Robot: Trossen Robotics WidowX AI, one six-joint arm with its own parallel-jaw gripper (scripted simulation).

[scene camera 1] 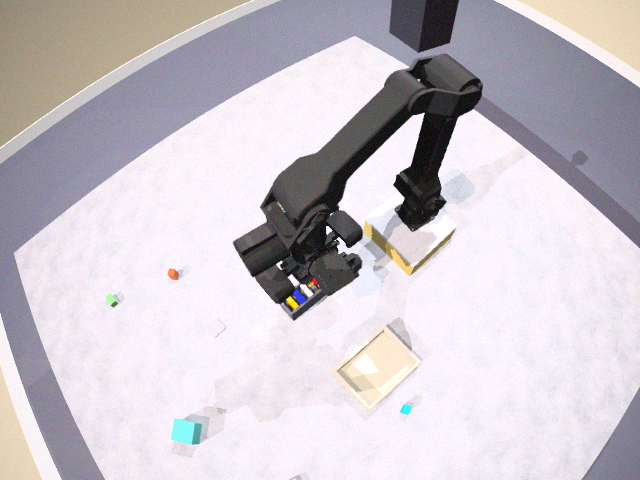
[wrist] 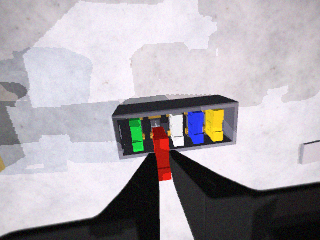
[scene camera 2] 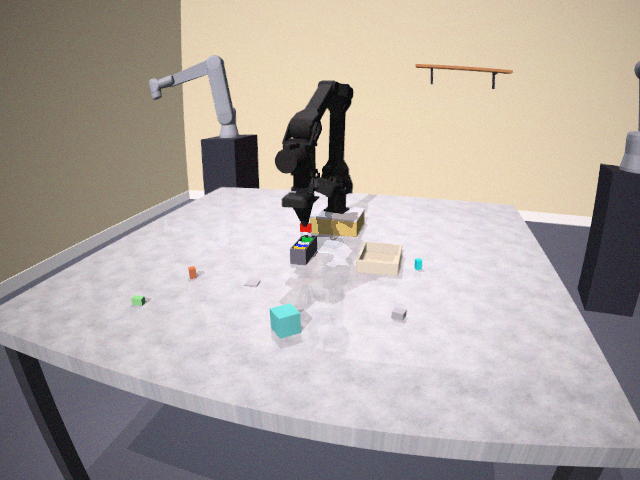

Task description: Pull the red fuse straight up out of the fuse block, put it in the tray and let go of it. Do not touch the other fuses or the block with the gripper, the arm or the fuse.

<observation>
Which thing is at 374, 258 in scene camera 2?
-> A beige tray.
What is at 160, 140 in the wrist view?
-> A red fuse.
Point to a beige tray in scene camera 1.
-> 377, 366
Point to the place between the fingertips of my gripper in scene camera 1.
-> At 313, 275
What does my gripper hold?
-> A red fuse.
</observation>
